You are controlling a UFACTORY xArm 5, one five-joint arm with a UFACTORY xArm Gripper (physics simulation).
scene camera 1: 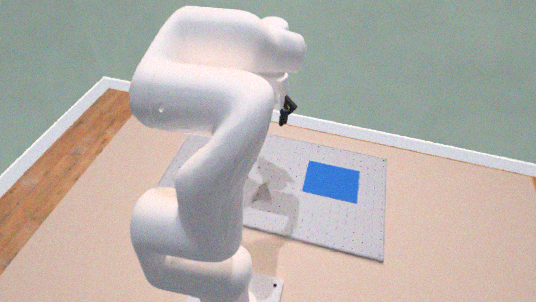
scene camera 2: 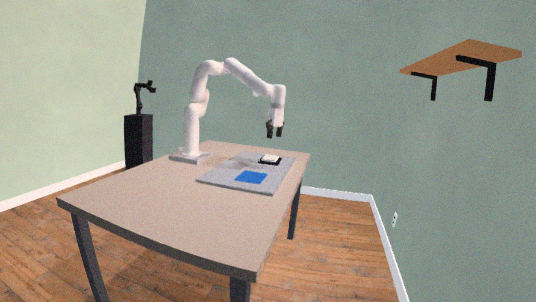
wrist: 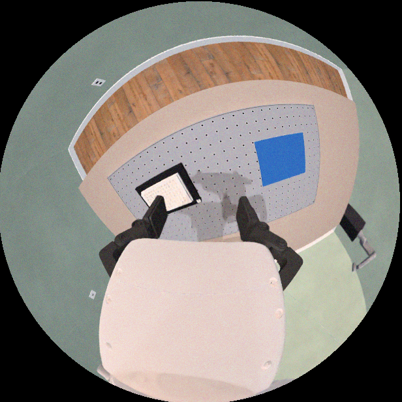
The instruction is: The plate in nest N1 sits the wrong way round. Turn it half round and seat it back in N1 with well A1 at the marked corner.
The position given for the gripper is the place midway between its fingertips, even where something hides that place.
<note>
In view: the gripper (scene camera 1: 270,117), a white well plate (wrist: 175,193), a flat blue rectangle (scene camera 1: 326,180) and a black nest (wrist: 185,178).
The gripper shows as well in the wrist view (wrist: 200,205). The flat blue rectangle also shows in the wrist view (wrist: 281,157).
</note>
